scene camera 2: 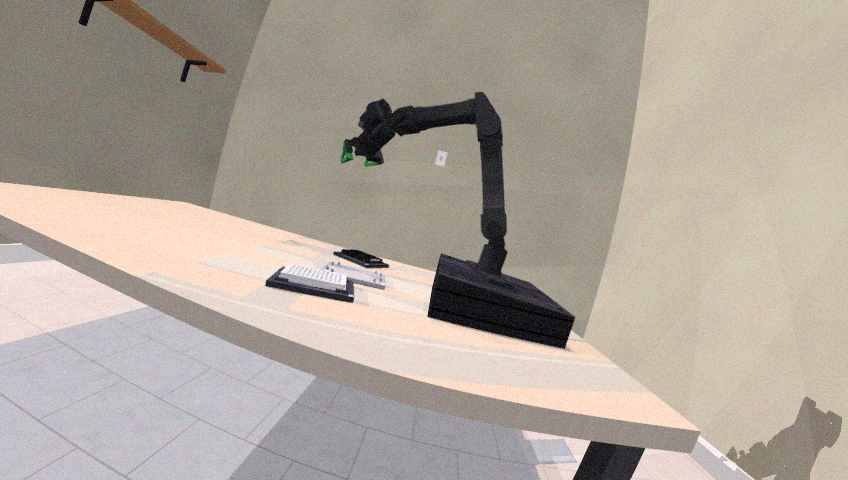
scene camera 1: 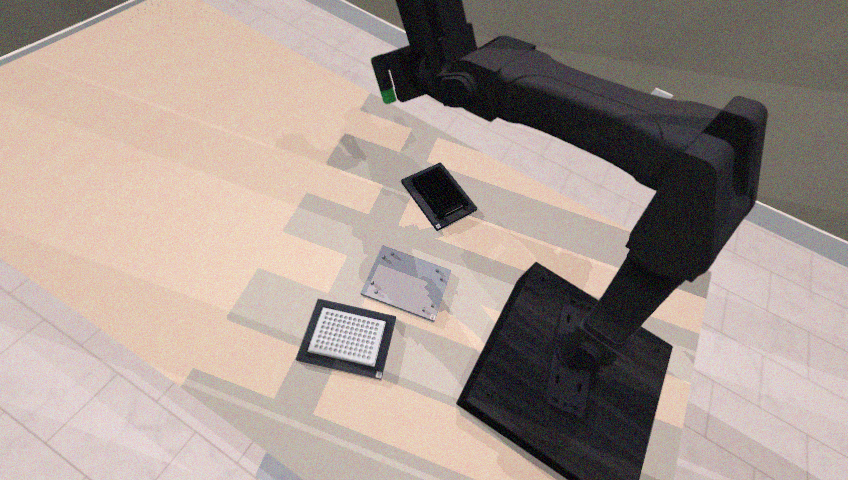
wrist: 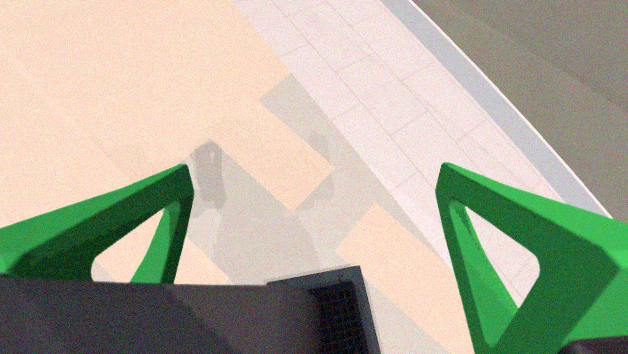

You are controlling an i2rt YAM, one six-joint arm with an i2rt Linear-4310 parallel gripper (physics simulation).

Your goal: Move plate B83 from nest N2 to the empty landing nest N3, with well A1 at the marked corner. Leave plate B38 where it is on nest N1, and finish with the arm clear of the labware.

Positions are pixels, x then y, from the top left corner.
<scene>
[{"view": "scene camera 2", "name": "my gripper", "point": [353,163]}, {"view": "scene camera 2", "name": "white multi-well plate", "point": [299,274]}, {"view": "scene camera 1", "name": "my gripper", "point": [409,63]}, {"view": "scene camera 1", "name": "black plate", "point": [436,188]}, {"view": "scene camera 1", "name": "white multi-well plate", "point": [341,335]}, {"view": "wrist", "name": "my gripper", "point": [314,177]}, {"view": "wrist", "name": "black plate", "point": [340,317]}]
</scene>
